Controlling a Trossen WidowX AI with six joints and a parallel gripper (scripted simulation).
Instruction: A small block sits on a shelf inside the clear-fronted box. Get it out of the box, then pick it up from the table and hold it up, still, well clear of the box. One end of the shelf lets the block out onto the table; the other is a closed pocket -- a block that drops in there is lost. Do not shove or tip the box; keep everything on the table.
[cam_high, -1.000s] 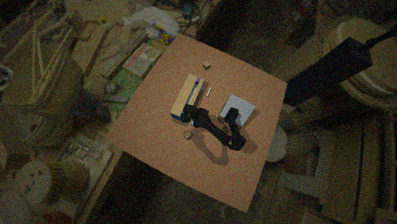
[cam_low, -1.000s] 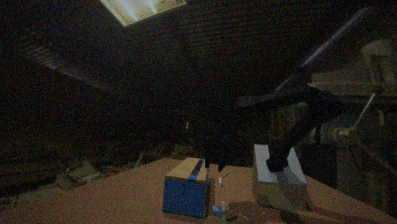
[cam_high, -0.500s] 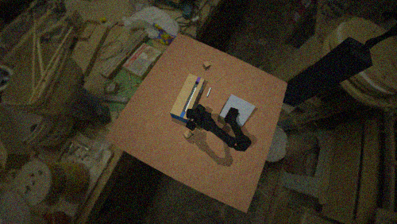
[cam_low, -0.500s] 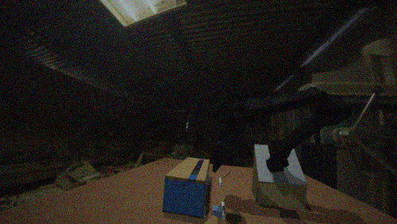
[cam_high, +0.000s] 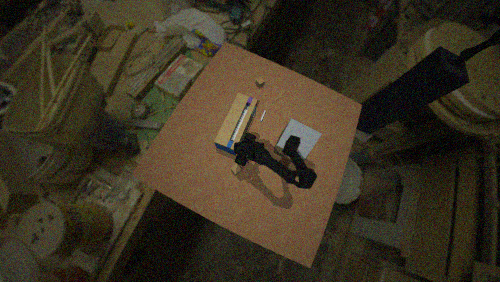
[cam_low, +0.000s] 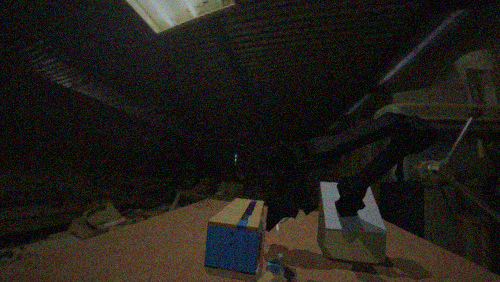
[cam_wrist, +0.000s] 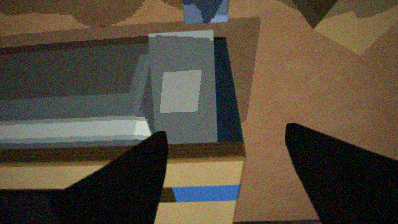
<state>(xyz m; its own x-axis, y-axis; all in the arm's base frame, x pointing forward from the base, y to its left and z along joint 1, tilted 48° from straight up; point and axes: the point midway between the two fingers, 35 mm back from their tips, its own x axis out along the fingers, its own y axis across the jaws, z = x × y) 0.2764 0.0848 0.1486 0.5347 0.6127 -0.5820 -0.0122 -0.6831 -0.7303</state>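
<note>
Now: gripper tip 2 cm past the small blue block, 1 cm to the left of it and 11 cm above it. Also, from my gripper tip: box (5 cm ahead, 18 cm to the right, 7 cm below).
</note>
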